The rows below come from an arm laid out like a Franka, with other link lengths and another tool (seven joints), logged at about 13 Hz.
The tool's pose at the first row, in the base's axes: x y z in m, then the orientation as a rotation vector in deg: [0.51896 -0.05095 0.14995 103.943 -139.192 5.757]
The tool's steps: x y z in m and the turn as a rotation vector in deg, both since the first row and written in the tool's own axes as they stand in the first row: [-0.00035 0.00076 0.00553 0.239 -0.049 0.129]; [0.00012 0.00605 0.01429 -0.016 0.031 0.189]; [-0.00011 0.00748 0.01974 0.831 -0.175 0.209]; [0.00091 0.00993 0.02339 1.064 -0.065 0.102]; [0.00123 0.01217 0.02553 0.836 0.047 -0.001]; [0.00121 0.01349 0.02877 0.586 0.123 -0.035]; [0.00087 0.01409 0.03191 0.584 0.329 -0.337]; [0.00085 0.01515 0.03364 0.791 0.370 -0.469]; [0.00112 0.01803 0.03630 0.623 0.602 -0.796]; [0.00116 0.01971 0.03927 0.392 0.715 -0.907]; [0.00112 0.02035 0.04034 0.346 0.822 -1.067]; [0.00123 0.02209 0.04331 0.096 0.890 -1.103]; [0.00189 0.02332 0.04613 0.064 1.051 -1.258]
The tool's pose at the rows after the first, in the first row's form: [0.51807 -0.05105 0.14443 103.910 -139.438 6.019]; [0.51246 -0.05102 0.13586 103.695 -139.341 5.780]; [0.51090 -0.05103 0.13044 104.118 -139.826 6.647]; [0.50809 -0.05173 0.12698 104.286 -139.741 7.024]; [0.50575 -0.05165 0.12492 104.262 -139.482 6.832]; [0.50434 -0.05164 0.12172 104.164 -139.303 6.586]; [0.50372 -0.05151 0.11857 104.423 -138.882 6.740]; [0.50263 -0.05139 0.11686 104.644 -138.810 7.021]; [0.49966 -0.05114 0.11429 104.850 -138.283 6.989]; [0.49790 -0.05105 0.11137 104.831 -138.015 6.794]; [0.49725 -0.05096 0.11031 104.949 -137.776 6.818]; [0.49541 -0.05091 0.10740 104.855 -137.601 6.566]; [0.49392 -0.05152 0.10470 104.945 -137.335 6.655]
